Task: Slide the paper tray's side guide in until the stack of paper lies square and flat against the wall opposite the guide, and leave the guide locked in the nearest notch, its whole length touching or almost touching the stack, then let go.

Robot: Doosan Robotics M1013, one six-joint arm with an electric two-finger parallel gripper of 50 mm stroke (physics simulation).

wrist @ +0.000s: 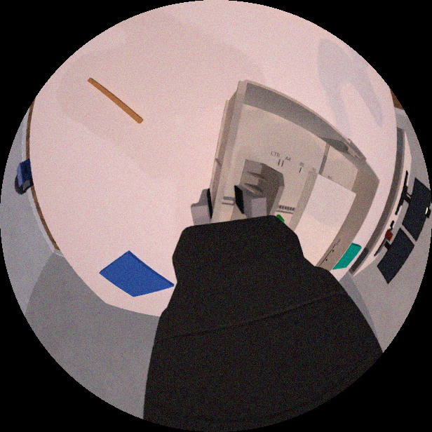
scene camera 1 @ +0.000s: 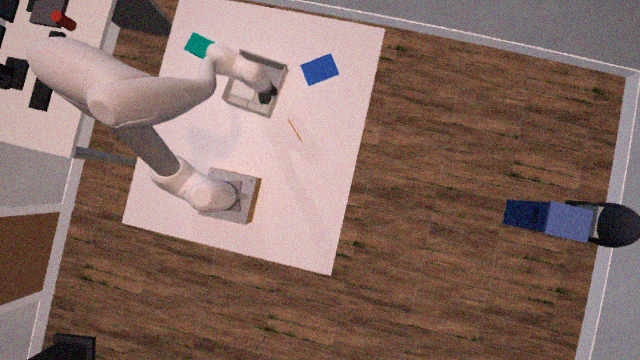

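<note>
The beige paper tray lies on the white table. The white paper stack lies in it, near the wall on the right in the wrist view; whether it is square and flat there is unclear. A green tab of the side guide shows beside my right finger; much of the guide is hidden by my fingers and black body. My gripper is low at the tray's side away from the stack, its fingers partly closed on something. It appears to be the side guide, but the contact is hidden.
A blue rectangle and a thin orange stick lie outside the tray. A teal rectangle lies beyond the stack side. The tray's raised walls surround the stack. The arm base plate stands on the same table.
</note>
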